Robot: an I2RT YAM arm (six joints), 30 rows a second.
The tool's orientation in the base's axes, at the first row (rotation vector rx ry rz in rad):
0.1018 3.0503 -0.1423
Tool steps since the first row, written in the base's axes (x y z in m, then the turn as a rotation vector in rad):
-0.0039 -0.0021 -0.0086 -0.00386 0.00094 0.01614
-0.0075 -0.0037 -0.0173 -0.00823 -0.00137 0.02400
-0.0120 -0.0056 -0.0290 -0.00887 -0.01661 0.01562
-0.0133 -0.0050 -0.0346 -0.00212 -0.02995 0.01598
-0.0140 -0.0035 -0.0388 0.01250 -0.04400 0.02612
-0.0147 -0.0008 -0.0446 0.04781 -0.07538 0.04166
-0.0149 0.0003 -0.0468 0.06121 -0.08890 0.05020
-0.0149 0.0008 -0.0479 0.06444 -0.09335 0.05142
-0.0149 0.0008 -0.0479 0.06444 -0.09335 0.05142
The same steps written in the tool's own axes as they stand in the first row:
0.0045 -0.0016 0.0084 0.00246 -0.00079 -0.01642
0.0088 -0.0026 0.0169 0.00596 -0.00410 -0.02436
0.0142 -0.0038 0.0283 0.00639 -0.01853 -0.01464
0.0160 -0.0028 0.0337 -0.00119 -0.03134 -0.01316
0.0172 -0.0010 0.0377 -0.01750 -0.04518 -0.02066
0.0185 0.0022 0.0431 -0.05594 -0.07527 -0.03015
0.0190 0.0035 0.0452 -0.07087 -0.08852 -0.03621
0.0191 0.0041 0.0462 -0.07446 -0.09283 -0.03673
0.0191 0.0041 0.0462 -0.07446 -0.09283 -0.03673

